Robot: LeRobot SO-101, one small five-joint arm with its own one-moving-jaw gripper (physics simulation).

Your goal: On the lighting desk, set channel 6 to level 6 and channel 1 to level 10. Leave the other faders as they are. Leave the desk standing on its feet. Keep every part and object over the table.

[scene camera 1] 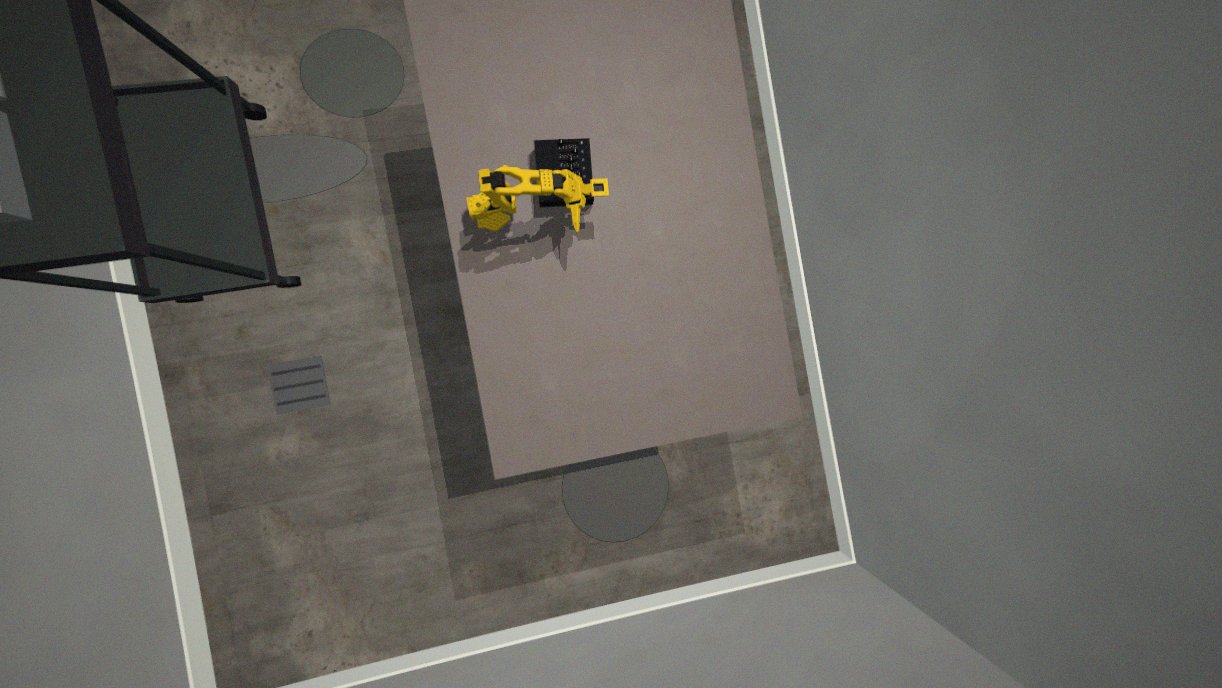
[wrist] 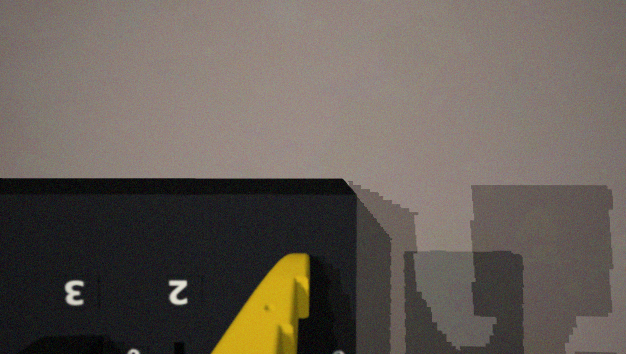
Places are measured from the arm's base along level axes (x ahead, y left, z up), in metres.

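Pixels of known places: end effector, tool point: (scene camera 1: 588,195) (wrist: 309,276); arm's base, origin of the base link: (scene camera 1: 499,209).
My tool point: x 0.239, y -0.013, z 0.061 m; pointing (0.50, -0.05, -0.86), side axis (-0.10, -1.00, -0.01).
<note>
Ahead of a thing's pixels: the offset from my tool point to its top centre. "spot": to the spot under its first point. Level surfaces: height alone.
The black lighting desk {dx -0.050, dy +0.076, dz +0.007 m} (scene camera 1: 544,158) (wrist: 140,230) lies flat on the table, partly under the arm in the scene view. Small fader parts show on its uncovered half, too small to read their levels. In the wrist view its numbers 3 {spot: dx -0.001, dy +0.050, dz -0.006 m} (wrist: 74,293) and 2 {spot: dx -0.003, dy +0.029, dz -0.006 m} (wrist: 178,292) appear upside down; the number 1 is not visible and channel 6 is outside the picture. My gripper (scene camera 1: 578,211) is fully open and empty at the desk's near end. Its notched fixed jaw (wrist: 285,305) shows over the desk's corner area; the moving jaw is out of the wrist picture.
The pinkish table {dz -0.061 m} (scene camera 1: 632,341) extends around the desk and arm. Shadows of the arm fall on the table beside the desk. A dark framed cart (scene camera 1: 256,205) stands on the floor at the left, away from the table.
</note>
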